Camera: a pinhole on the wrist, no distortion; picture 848 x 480 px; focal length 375.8 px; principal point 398.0 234.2 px. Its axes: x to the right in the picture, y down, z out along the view. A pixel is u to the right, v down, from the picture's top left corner.
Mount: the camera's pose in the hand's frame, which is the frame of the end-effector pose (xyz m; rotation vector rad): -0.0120 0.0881 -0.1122 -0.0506 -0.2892 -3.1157
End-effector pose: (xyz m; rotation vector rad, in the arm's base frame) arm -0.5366 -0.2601 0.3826 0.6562 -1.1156 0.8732
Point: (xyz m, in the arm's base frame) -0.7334 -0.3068 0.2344
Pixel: 744 200
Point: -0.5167 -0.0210 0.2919
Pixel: behind the camera
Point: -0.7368 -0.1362 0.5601
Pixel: 67 10
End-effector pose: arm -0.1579 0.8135 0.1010 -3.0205 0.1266 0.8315
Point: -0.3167 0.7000 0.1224
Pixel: 686 217
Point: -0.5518 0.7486 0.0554
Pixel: 742 293
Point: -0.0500 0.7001 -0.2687
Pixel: 109 296
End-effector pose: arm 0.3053 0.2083 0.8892 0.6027 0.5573 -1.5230
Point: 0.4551 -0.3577 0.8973
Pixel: 100 245
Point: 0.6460 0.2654 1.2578
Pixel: 699 35
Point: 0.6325 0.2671 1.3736
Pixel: 715 92
